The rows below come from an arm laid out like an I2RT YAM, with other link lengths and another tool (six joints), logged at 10 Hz.
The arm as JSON. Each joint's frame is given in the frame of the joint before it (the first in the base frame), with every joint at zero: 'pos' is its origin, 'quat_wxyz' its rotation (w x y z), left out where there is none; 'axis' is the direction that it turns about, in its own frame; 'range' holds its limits. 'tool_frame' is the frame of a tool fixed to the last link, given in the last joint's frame.
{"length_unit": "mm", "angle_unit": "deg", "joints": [
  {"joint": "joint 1", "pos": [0.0, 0.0, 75.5], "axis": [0.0, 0.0, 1.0], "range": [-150.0, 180.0]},
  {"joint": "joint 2", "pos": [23.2, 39.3, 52.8], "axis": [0.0, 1.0, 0.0], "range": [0.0, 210.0]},
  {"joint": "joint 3", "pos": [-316.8, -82.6, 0.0], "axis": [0.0, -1.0, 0.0], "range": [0.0, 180.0]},
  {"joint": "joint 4", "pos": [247.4, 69.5, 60.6], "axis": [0.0, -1.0, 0.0], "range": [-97.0, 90.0]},
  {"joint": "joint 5", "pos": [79.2, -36.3, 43.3], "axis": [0.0, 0.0, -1.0], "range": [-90.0, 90.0]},
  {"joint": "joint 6", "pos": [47.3, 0.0, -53.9], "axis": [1.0, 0.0, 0.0], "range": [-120.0, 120.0]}
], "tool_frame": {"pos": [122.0, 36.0, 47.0], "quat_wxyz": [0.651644, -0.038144, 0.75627, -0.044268]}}
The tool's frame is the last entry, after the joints.
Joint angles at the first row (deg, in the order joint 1, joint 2, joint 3, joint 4, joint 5, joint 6):
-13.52 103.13 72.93 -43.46 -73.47 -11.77
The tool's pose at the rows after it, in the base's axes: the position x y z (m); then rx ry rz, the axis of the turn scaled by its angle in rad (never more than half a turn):
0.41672 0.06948 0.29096 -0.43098 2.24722 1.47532
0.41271 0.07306 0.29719 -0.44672 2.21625 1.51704
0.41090 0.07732 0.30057 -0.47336 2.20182 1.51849
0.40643 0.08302 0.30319 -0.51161 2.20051 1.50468
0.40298 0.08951 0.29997 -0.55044 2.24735 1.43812
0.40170 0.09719 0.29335 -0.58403 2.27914 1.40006
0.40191 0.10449 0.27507 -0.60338 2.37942 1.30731
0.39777 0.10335 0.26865 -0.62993 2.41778 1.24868
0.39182 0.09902 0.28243 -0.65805 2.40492 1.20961
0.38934 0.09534 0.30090 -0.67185 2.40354 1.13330
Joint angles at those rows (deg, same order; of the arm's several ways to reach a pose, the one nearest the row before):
-13.52 103.13 72.93 -44.34 -73.49 -11.84
-13.17 103.05 72.93 -45.26 -75.57 -12.58
-12.62 102.87 73.06 -45.26 -76.03 -13.19
-11.99 102.58 73.54 -47.09 -75.66 -15.51
-11.18 101.97 74.33 -49.28 -72.25 -17.67
-10.04 101.97 74.33 -49.41 -69.98 -18.48
-8.62 101.97 74.32 -49.93 -63.96 -18.54
-8.73 101.73 74.54 -51.90 -61.17 -21.00
-9.58 100.33 76.20 -55.24 -60.64 -23.66
-10.00 98.15 78.67 -57.39 -58.65 -23.84

